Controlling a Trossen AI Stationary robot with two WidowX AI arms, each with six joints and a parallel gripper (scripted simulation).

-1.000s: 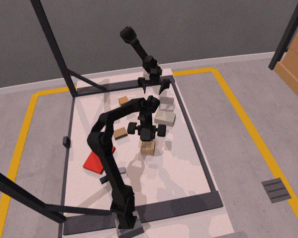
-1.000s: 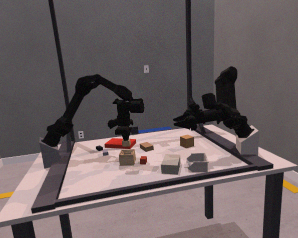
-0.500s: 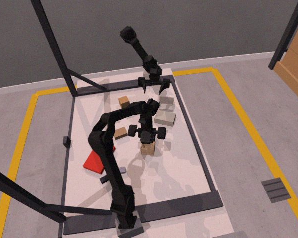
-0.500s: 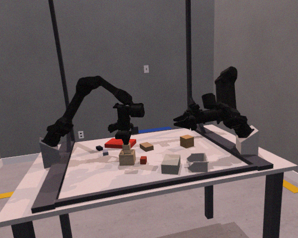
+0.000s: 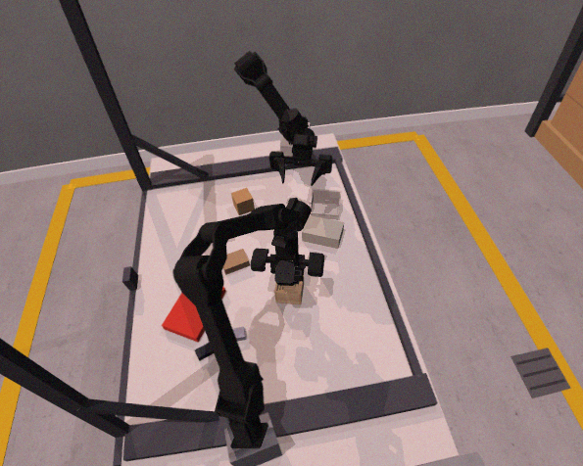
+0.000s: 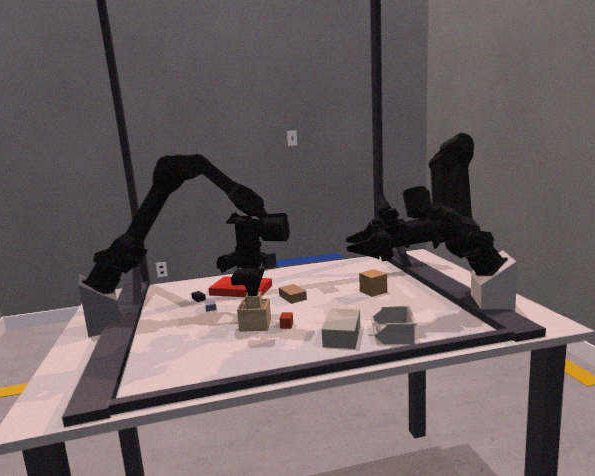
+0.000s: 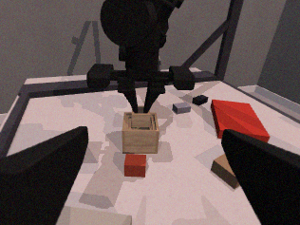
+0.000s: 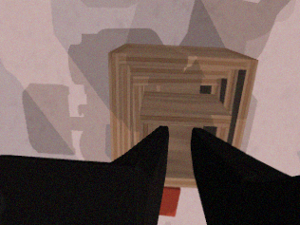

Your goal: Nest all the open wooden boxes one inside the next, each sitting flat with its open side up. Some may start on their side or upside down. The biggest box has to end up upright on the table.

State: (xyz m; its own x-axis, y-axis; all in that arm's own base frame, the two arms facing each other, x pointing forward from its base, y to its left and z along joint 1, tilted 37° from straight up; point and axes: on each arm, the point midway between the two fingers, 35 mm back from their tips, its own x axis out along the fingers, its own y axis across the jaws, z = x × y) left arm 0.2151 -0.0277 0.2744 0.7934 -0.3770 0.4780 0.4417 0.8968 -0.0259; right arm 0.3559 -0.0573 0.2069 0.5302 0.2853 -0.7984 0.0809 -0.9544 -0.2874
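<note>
Right now my right hand is 90 mm above the red cube, 80 mm to the right of it and 10 mm short of it. The rest, counted from my right hand: grey closed block 220 mm to the left, 80 mm below, 80 mm ahead; then red slab 260 mm behind, 90 mm below, 80 mm to the right; then flat brown block 180 mm behind, 90 mm to the left, 90 mm below.
</note>
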